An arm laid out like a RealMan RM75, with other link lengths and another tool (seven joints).
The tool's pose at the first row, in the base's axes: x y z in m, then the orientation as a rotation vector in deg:
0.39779, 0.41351, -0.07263, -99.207, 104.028, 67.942
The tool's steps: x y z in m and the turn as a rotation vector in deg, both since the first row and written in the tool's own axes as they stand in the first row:
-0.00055, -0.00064, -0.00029, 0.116, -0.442, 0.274
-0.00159, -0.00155, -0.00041, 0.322, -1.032, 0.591
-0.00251, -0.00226, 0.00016, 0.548, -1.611, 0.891
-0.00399, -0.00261, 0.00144, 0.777, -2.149, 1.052
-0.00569, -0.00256, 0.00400, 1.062, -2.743, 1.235
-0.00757, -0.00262, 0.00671, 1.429, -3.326, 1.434
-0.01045, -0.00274, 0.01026, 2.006, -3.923, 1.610
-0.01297, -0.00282, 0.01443, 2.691, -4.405, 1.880
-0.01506, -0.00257, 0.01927, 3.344, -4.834, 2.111
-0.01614, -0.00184, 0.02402, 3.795, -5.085, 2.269
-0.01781, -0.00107, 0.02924, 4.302, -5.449, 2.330
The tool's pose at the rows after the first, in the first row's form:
0.39857, 0.41371, -0.07225, -98.553, 104.100, 68.211
0.39965, 0.41437, -0.07169, -97.686, 104.156, 68.492
0.40033, 0.41547, -0.07156, -96.831, 104.203, 68.734
0.40057, 0.41743, -0.07130, -96.110, 104.124, 68.890
0.40011, 0.42046, -0.07150, -95.295, 104.049, 69.025
0.39974, 0.42373, -0.07168, -94.434, 104.017, 69.067
0.39938, 0.42829, -0.07162, -93.467, 104.008, 68.876
0.39874, 0.43309, -0.07217, -92.478, 104.188, 68.527
0.39752, 0.43809, -0.07333, -91.583, 104.346, 68.165
0.39569, 0.44233, -0.07505, -91.006, 104.477, 67.886
0.39380, 0.44730, -0.07658, -90.370, 104.453, 67.579

